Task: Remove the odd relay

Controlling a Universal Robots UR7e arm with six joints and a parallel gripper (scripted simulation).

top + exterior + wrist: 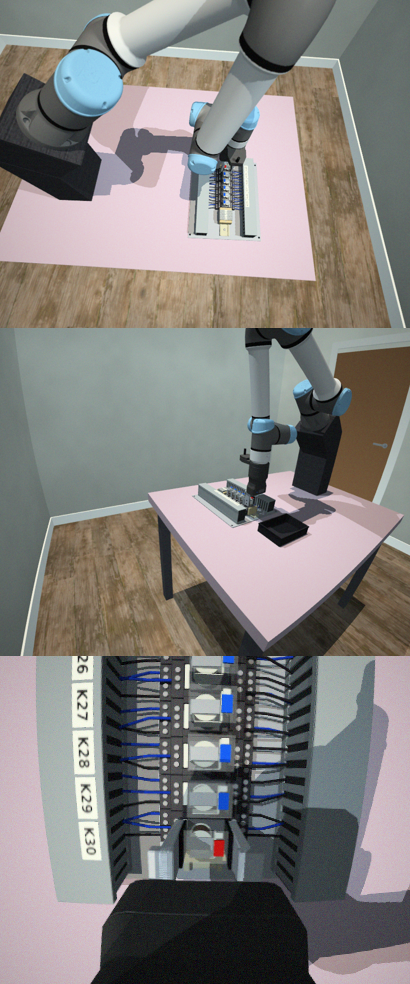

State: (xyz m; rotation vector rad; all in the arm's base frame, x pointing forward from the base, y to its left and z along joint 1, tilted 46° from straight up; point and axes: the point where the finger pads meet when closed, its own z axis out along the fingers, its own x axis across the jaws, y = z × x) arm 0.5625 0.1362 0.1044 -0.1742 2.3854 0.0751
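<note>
Right now the red-button relay is 1 cm below my hand. Round my hand: black parts tray: 17 cm to the left, 5 cm below, 5 cm behind; then grey relay panel: 10 cm to the right, 3 cm below, 2 cm ahead.
</note>
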